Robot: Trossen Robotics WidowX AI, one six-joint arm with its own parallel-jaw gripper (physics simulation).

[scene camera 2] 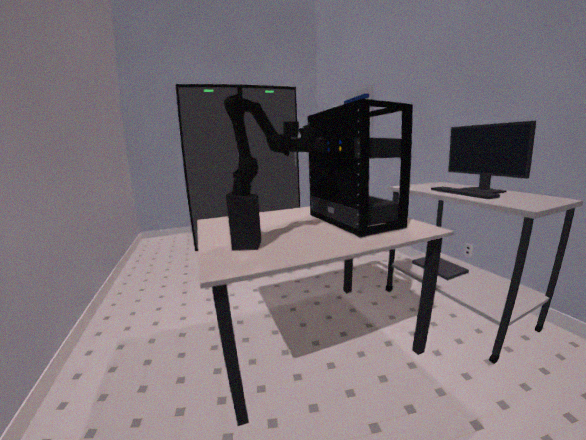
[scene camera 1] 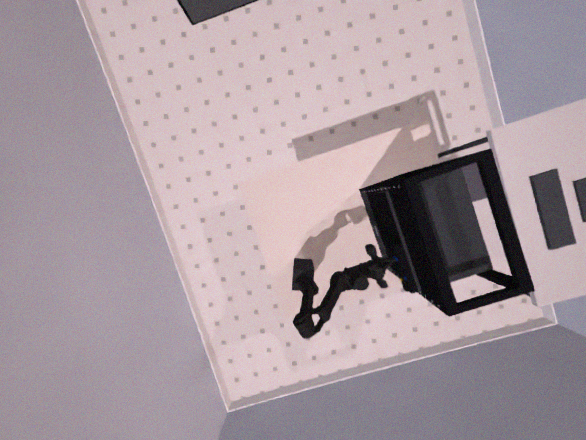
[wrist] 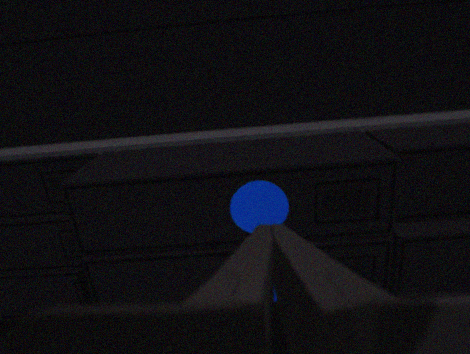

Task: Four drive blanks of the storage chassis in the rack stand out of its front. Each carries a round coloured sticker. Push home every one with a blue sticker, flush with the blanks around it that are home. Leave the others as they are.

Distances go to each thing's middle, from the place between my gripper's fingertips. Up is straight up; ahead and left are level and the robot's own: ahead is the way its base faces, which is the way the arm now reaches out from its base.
Right now the black rack (scene camera 1: 425,219) is 190 mm ahead of my hand, 120 mm below it and 40 mm to the left of it.
